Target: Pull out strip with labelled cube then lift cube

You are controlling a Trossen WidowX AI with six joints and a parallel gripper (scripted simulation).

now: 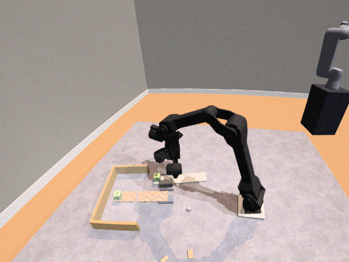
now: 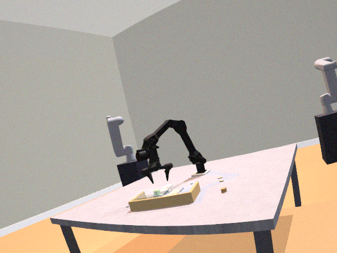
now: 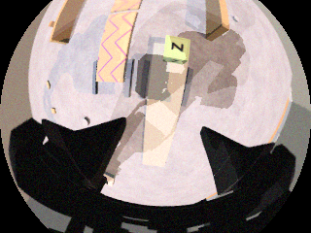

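The cream strip lies 60 mm below my gripper tip and 20 mm behind it. Also, from my gripper tip: grey disc: 160 mm to the left, 80 mm behind, 50 mm below.
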